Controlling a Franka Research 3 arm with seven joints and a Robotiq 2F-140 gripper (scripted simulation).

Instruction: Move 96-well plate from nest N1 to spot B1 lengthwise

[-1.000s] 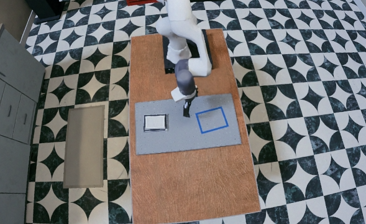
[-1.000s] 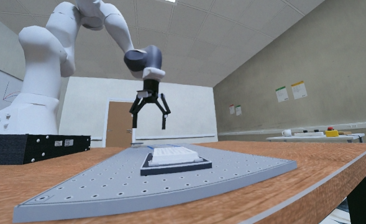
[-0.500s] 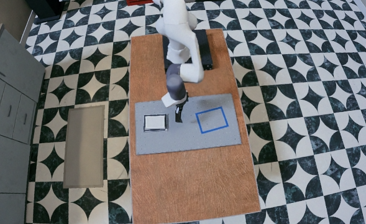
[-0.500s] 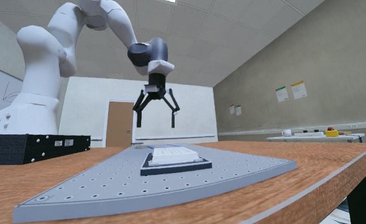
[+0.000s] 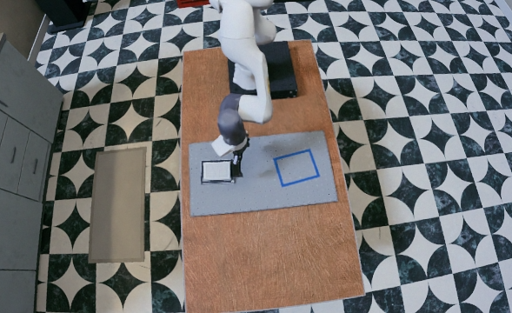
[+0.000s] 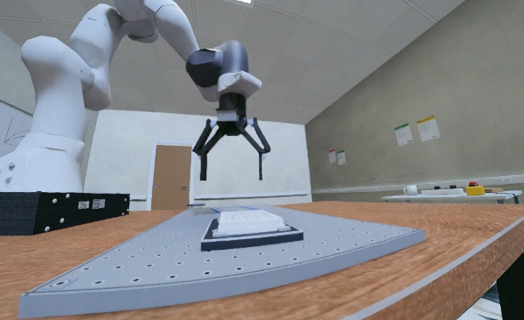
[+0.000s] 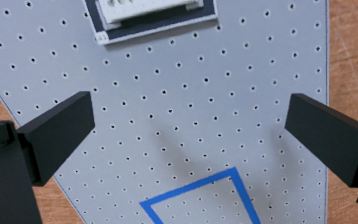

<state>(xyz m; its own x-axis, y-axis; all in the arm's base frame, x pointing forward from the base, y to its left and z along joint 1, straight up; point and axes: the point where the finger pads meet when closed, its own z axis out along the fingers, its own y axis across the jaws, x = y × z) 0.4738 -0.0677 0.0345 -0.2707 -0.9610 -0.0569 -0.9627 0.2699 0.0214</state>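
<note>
The white 96-well plate lies 1 cm ahead of my hand, 13 cm to the right of it and 8 cm below it. The rest, counted from my hand: dark plate nest 1 cm ahead, 13 cm to the right, 10 cm below.
</note>
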